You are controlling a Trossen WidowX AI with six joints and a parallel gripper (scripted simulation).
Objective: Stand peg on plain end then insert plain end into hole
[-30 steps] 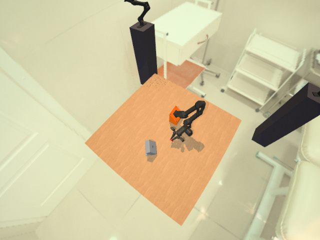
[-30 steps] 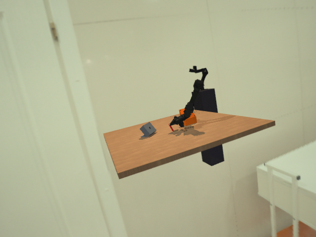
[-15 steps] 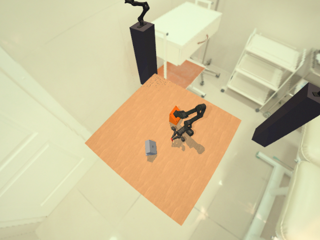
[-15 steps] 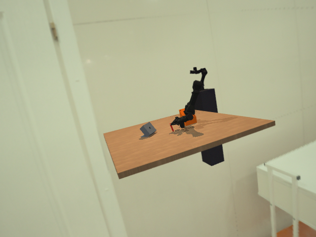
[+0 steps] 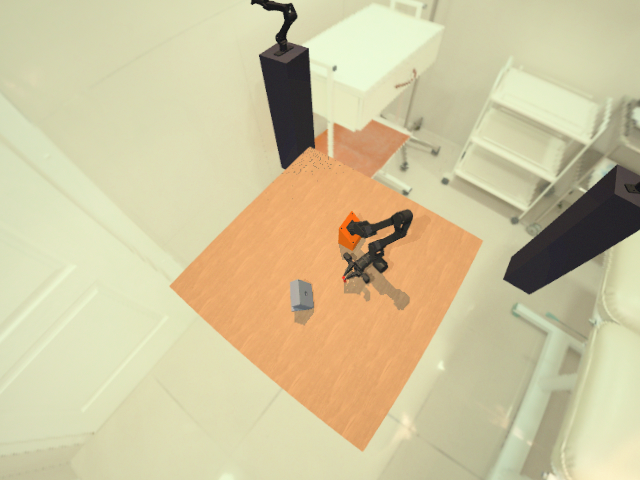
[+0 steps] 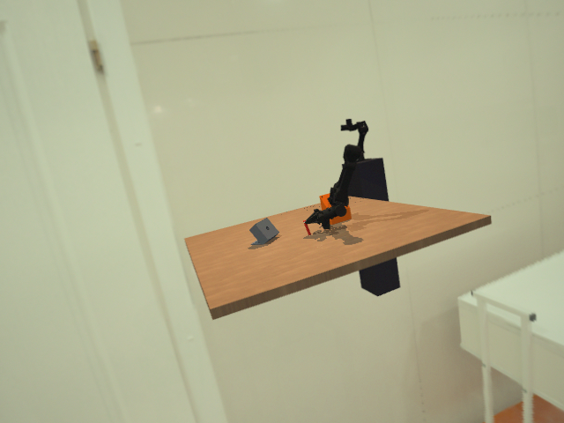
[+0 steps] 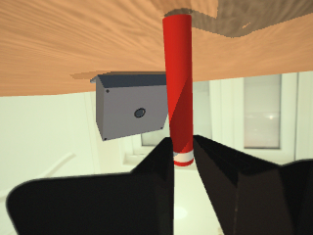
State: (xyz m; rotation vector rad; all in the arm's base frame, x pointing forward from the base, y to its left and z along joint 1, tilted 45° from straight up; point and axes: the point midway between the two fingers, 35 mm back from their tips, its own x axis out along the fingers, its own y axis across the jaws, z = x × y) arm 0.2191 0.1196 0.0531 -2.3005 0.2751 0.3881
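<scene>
The red peg lies 1 cm below my gripper tip. The rest, counted from my gripper tip: sloped panel 19 cm ahead, 13 cm to the right, 1 cm below.
</scene>
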